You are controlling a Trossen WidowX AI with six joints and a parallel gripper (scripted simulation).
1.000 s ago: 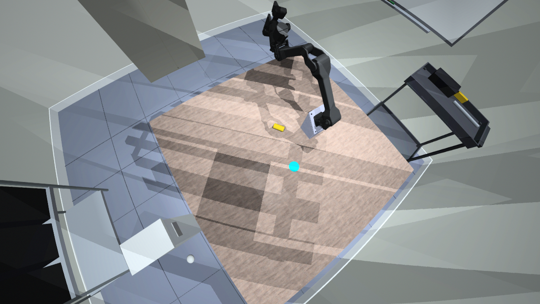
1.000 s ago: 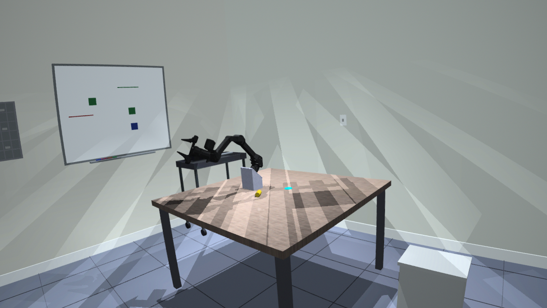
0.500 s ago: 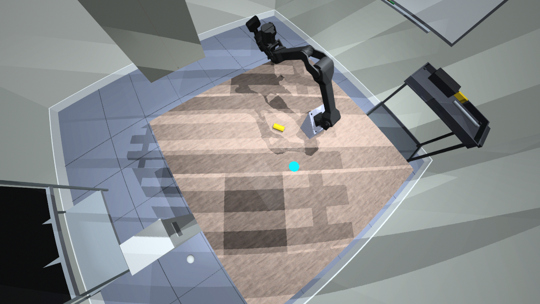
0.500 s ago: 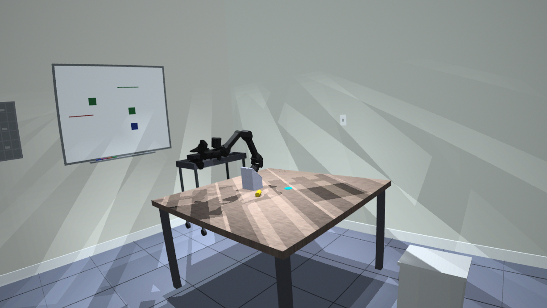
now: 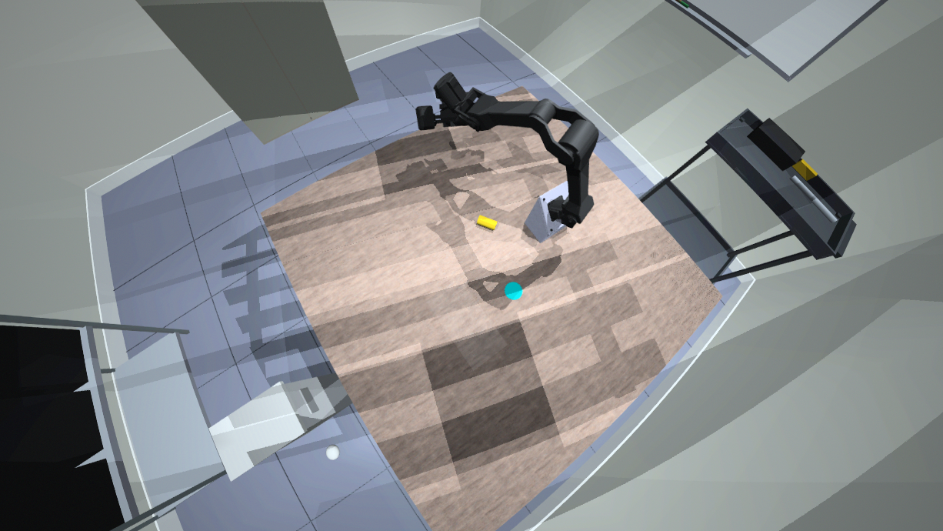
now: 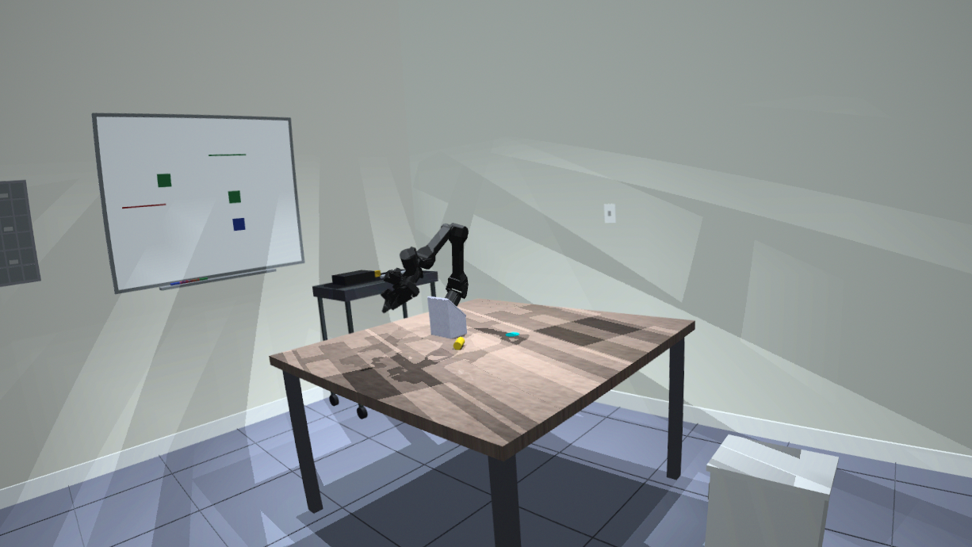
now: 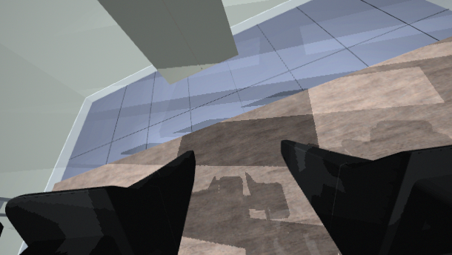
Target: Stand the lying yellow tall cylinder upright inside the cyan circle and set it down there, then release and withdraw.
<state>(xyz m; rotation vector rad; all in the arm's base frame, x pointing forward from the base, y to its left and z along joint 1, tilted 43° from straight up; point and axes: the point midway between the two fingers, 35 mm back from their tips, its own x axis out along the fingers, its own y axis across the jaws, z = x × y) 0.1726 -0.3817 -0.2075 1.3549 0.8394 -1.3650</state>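
Right now my gripper tip is 330 mm to the right of the yellow tall cylinder and 200 mm above it. The rest, counted from my gripper tip: cyan circle 580 mm to the left, 220 mm below, 70 mm ahead.
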